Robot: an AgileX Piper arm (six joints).
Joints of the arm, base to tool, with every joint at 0 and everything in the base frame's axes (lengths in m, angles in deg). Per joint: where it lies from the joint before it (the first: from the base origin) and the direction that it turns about. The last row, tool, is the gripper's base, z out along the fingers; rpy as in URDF.
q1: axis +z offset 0 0 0.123
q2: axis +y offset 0 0 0
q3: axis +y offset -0.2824 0 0.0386
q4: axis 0.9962 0 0.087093 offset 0.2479 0 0.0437
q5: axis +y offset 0 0 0
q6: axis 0.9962 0 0.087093 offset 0.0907 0 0.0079
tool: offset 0 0 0 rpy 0 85.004 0
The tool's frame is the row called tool.
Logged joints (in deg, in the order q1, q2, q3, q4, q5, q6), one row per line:
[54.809 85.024 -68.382 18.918 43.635 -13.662]
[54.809 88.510 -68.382 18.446 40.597 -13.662]
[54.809 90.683 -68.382 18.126 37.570 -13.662]
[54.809 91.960 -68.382 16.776 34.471 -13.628]
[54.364 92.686 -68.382 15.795 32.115 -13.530]
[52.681 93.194 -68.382 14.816 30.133 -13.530]
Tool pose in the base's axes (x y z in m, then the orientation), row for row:
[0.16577 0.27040 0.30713 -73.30 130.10 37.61]
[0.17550 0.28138 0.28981 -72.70 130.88 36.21]
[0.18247 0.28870 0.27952 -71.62 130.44 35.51]
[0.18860 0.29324 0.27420 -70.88 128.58 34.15]
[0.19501 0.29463 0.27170 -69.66 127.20 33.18]
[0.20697 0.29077 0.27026 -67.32 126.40 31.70]
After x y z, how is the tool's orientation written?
As a rotation vector, in degrees.
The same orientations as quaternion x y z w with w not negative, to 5 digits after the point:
[-0.46379 0.82318 0.23797 0.22502]
[-0.45991 0.82797 0.22907 0.22467]
[-0.45520 0.82904 0.22569 0.23356]
[-0.45496 0.82533 0.21920 0.25256]
[-0.45095 0.82345 0.21479 0.26915]
[-0.43970 0.82558 0.20705 0.28673]

